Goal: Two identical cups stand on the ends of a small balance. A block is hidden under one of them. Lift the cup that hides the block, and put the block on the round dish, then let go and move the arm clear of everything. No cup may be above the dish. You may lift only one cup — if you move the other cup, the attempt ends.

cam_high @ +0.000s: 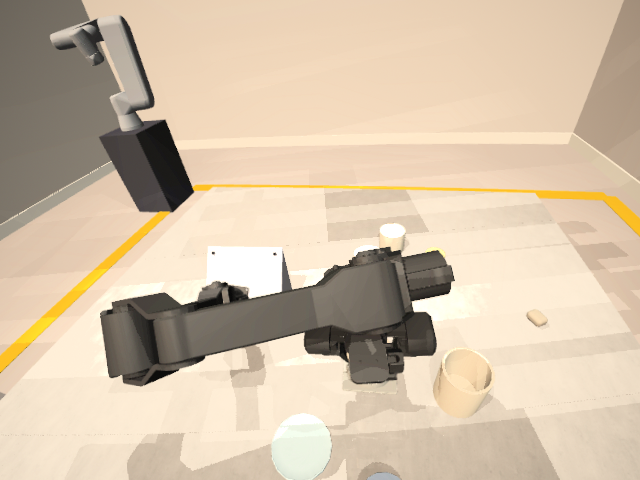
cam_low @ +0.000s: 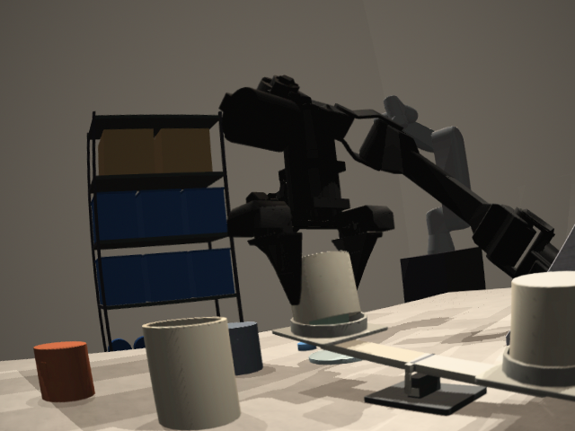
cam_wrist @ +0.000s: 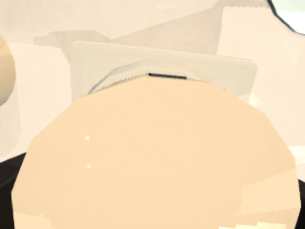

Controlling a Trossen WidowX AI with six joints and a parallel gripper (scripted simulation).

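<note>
The pale green block is 20 mm below my gripper tip. The rest, counted from my gripper tip: blue cylinder (160 mm to the right, 60 mm below, 40 mm ahead); then balance (130 mm to the left, 60 mm below, 10 mm behind); then round dish (120 mm to the right, 100 mm behind, 90 mm below).
</note>
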